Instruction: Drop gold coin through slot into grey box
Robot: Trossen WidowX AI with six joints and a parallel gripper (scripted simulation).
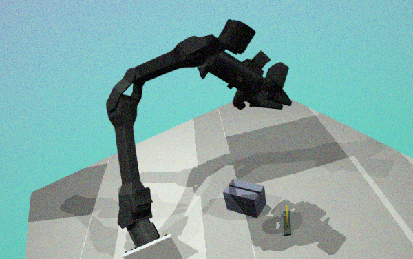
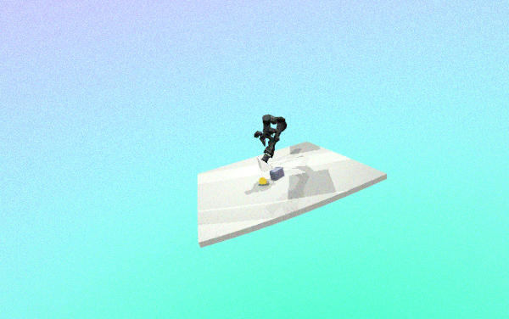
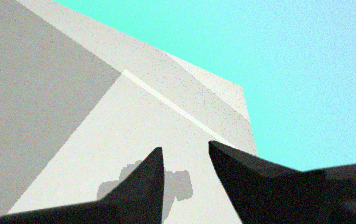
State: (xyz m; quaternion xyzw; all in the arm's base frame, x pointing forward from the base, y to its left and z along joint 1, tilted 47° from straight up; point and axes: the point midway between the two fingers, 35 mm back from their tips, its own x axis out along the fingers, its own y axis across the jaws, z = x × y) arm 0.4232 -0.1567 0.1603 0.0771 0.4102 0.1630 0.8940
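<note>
The gold coin is 27 cm below my gripper tip, 8 cm to the right of it and 7 cm behind it.
</note>
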